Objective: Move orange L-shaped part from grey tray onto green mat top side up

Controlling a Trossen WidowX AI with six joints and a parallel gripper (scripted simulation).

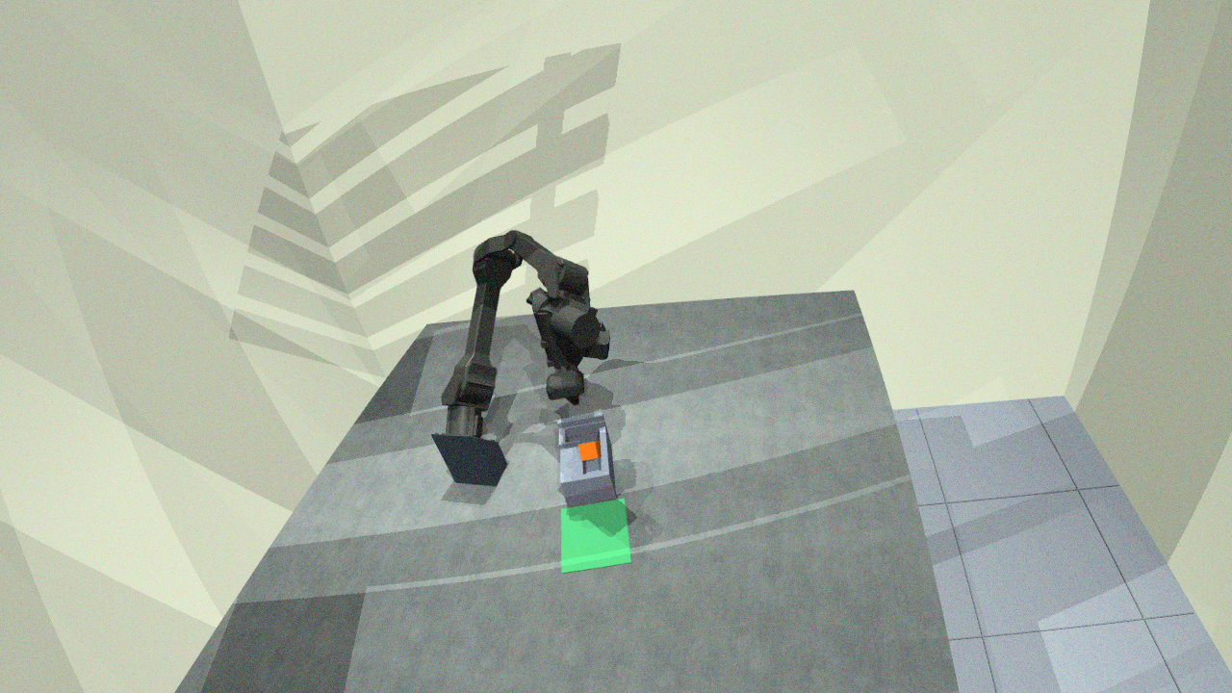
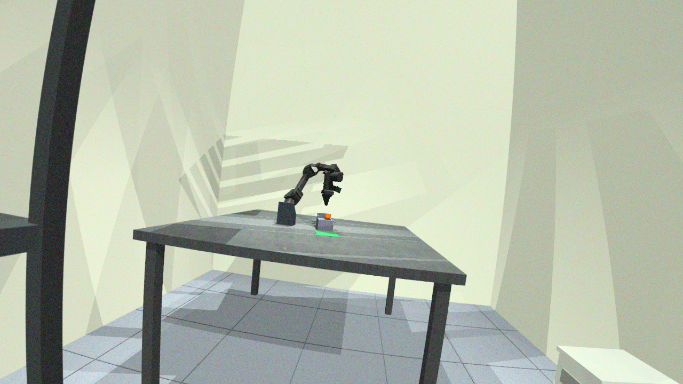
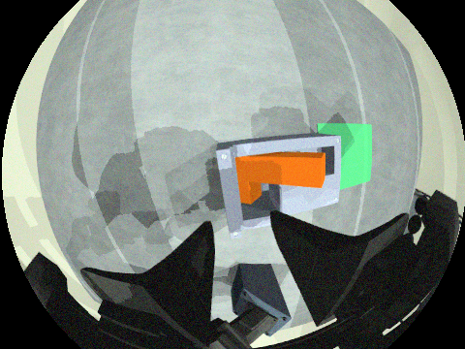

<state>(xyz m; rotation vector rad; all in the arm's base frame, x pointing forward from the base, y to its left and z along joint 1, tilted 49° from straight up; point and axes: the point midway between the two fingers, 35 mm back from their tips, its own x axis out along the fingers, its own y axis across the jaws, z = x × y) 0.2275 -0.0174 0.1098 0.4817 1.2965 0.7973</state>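
Right now my gripper tip is 100 mm above the orange L-shaped part and 40 mm to the left of it. Round my gripper tip: green mat: 210 mm to the right, 160 mm below, 50 mm ahead.
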